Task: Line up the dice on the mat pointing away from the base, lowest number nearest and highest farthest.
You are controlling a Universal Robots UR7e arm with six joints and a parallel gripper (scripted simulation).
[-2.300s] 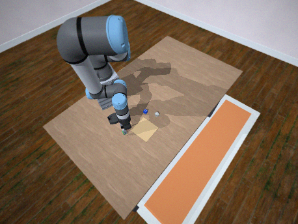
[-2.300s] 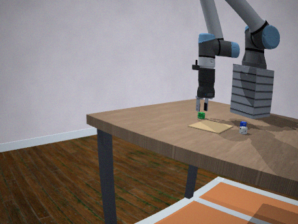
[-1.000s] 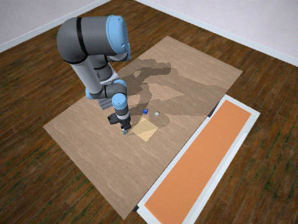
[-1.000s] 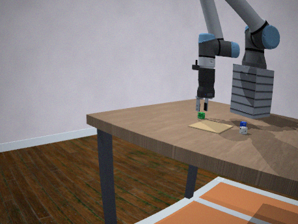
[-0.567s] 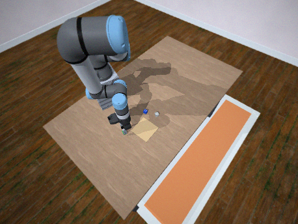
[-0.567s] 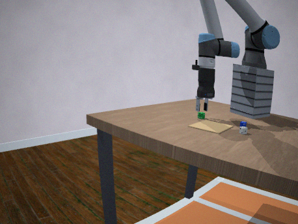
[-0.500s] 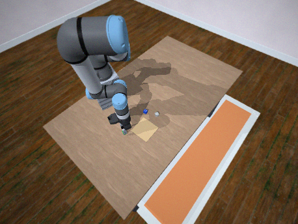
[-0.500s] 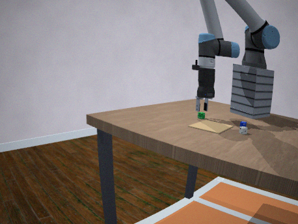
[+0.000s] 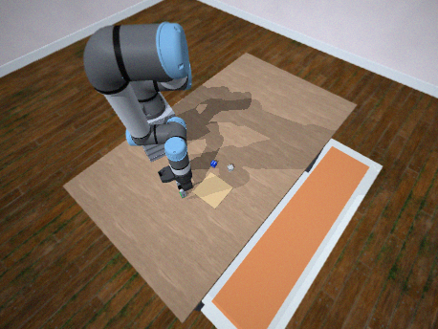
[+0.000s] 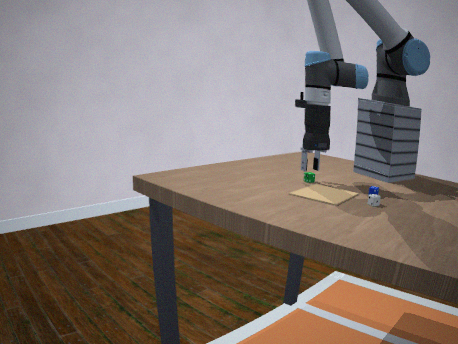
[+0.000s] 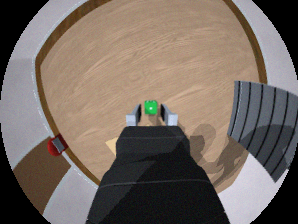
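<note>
The green die lies 4 cm below my hand. Also, from my hand: tan mat 11 cm to the left, 9 cm ahead, 5 cm below; then blue die 22 cm to the left, 4 cm below, 1 cm ahead; then white die 25 cm to the left, 9 cm ahead, 4 cm below.
</note>
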